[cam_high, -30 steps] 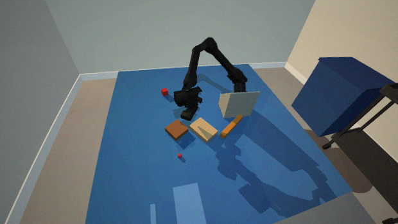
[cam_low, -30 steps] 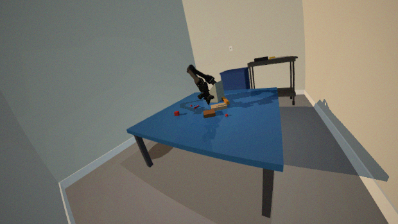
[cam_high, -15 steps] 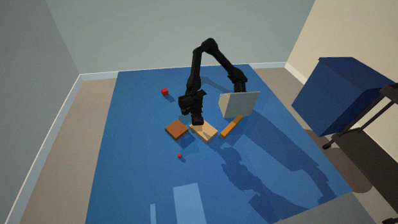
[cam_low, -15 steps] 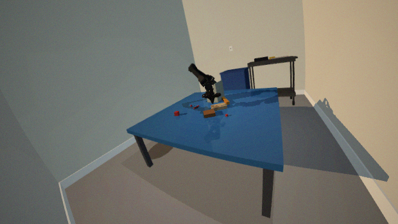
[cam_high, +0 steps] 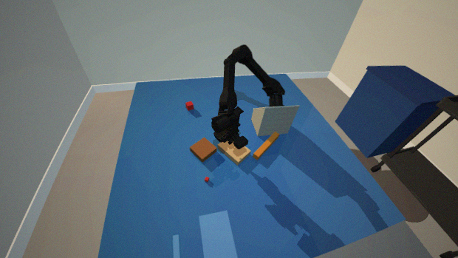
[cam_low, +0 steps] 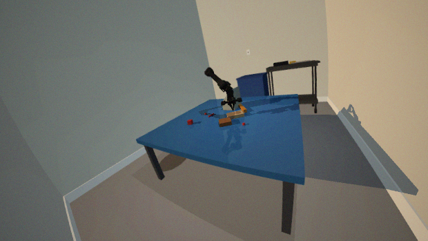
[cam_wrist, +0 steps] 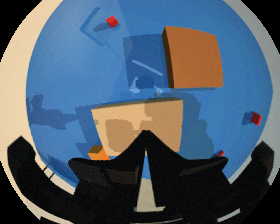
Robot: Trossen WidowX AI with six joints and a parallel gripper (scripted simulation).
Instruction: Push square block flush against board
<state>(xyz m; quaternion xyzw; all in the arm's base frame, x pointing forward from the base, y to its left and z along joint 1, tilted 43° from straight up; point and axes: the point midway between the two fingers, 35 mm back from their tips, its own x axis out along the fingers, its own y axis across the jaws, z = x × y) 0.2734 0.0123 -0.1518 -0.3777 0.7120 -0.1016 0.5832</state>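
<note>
Now: the tan block 30 mm behind my gripper tip and 50 mm below it. The rest, counted from my gripper tip: thin red stick 40 mm behind, 280 mm to the right, 60 mm below; orange bar 220 mm behind, 50 mm below; brown block 130 mm ahead, 30 mm to the right, 50 mm below.
</note>
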